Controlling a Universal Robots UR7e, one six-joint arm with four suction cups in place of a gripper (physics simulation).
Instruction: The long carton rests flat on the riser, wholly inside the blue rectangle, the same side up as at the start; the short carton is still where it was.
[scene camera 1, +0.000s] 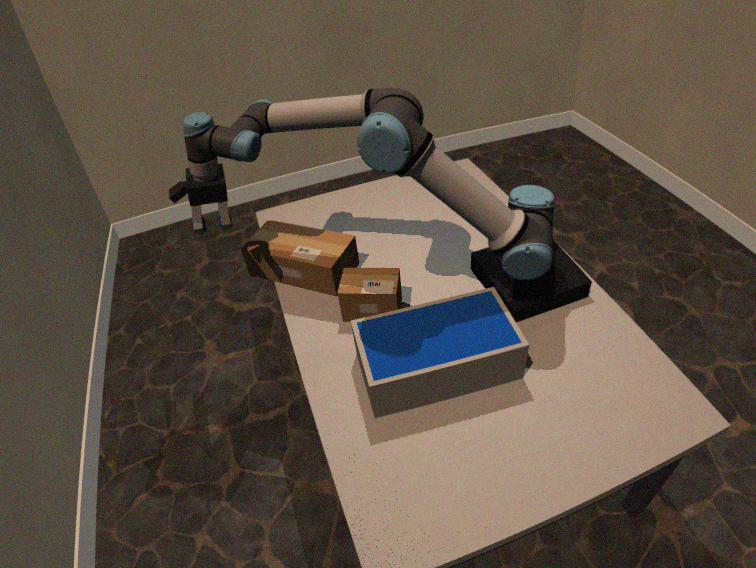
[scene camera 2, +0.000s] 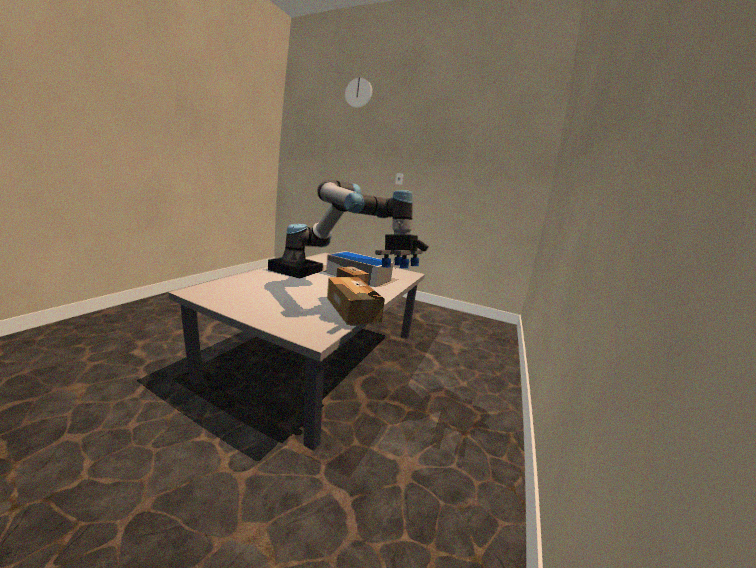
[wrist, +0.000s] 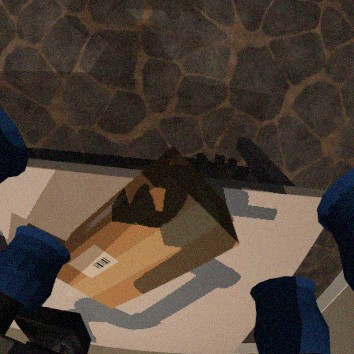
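The long carton, brown with a barcode label on top, lies flat and slantwise on the table; one end overhangs the table edge. The short carton sits between it and the riser, label up. The grey riser bears the blue rectangle on top, with no carton on it. My gripper points its four blue cups down, touching nothing. It hangs higher than the long carton and apart from it, out beside its overhanging end.
The white table bears the cartons, the riser and the black arm base. The arm reaches high across the table. Room walls stand past the table. The stone-patterned floor lies below.
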